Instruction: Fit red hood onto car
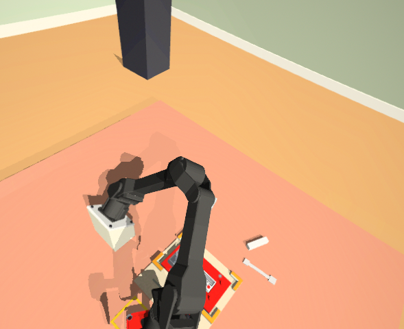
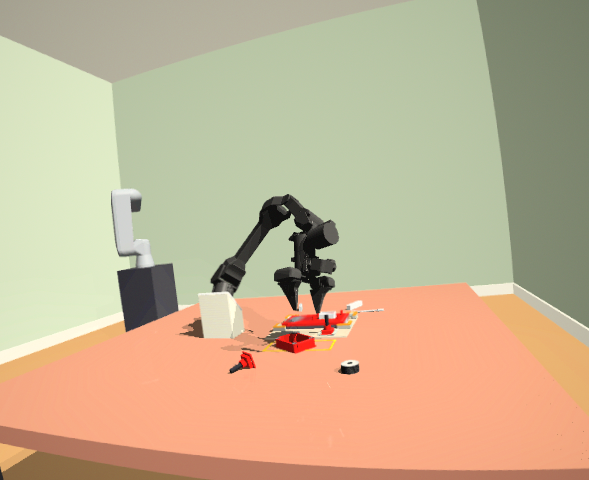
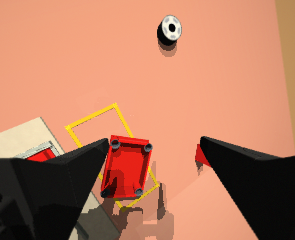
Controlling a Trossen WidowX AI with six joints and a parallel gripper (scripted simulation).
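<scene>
Right now my gripper tip is 50 mm past the red hood, 50 mm to the right of it and 100 mm above it. Round my gripper tip: cream jig 20 mm behind, 240 mm to the left, 90 mm below; then black wheel 110 mm ahead, 140 mm to the right, 100 mm below; then grey engine block 10 mm ahead, 260 mm to the left, 80 mm below.
</scene>
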